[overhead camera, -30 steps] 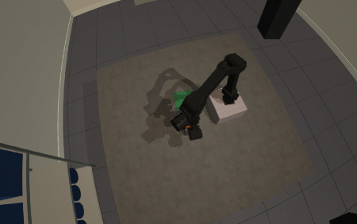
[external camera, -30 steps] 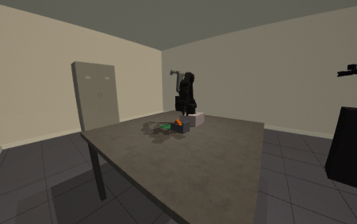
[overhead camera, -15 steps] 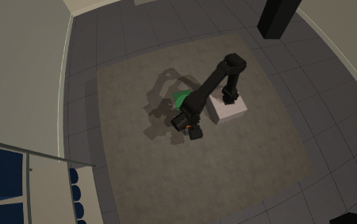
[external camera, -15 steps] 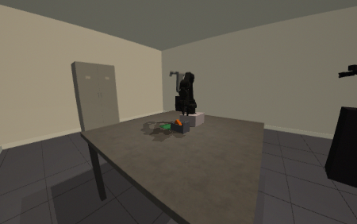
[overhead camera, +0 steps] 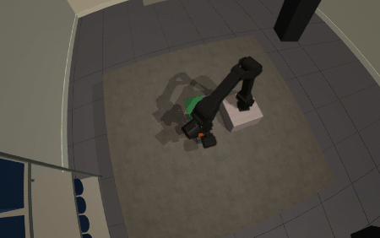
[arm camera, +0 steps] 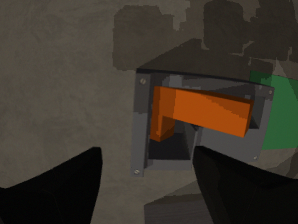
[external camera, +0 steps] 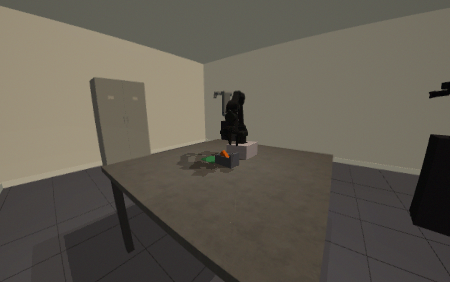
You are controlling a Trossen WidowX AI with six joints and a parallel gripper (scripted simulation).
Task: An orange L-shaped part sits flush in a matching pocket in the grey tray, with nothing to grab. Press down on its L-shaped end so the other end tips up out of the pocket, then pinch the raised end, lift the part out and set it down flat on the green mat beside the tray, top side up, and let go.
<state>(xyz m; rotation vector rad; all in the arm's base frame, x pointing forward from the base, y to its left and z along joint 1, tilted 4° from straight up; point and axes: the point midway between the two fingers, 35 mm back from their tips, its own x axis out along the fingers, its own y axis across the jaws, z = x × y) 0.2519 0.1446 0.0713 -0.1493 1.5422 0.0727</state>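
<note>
My gripper tip is now 10 cm above the orange L-shaped part and 4 cm to the left of it. Round my gripper tip: green mat 22 cm to the right, 16 cm below, 1 cm ahead.
</note>
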